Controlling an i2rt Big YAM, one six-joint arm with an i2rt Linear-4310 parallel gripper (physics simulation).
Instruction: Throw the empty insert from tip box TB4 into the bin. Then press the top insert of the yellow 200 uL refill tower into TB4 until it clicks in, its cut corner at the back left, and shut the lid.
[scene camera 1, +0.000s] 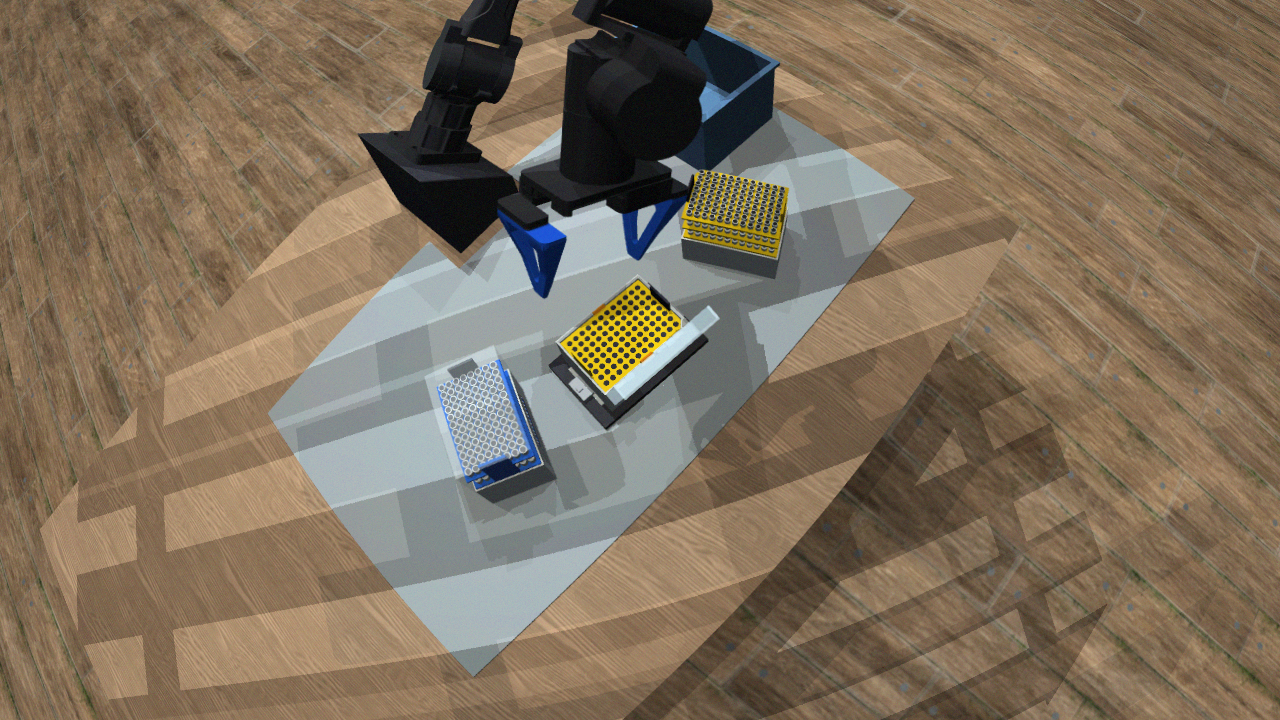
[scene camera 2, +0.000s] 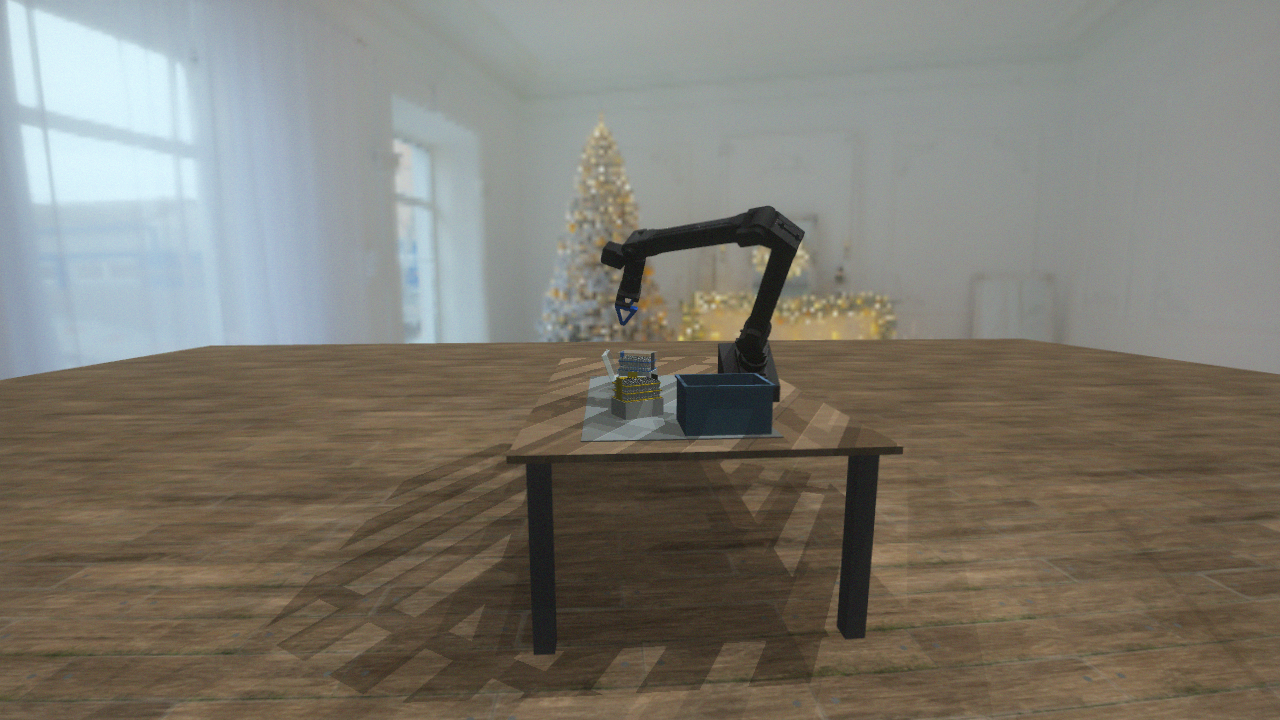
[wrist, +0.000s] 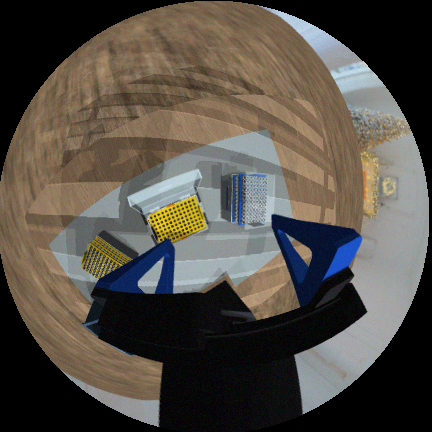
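Observation:
My gripper is open and empty, high above the mat. The open tip box, whose label I cannot read, stands in the middle of the mat; a flat yellow insert with dark holes and no visible tips sits in it. Its clear lid stands open. The yellow refill tower stands upright on a grey base, with stacked inserts full of tips. The dark blue bin stands beyond it; its inside is partly hidden by the arm. The inserts' cut corners are too small to tell.
A blue refill tower stands on the other side of the tip box from the yellow tower. All three stand on a pale grey mat on the wooden table.

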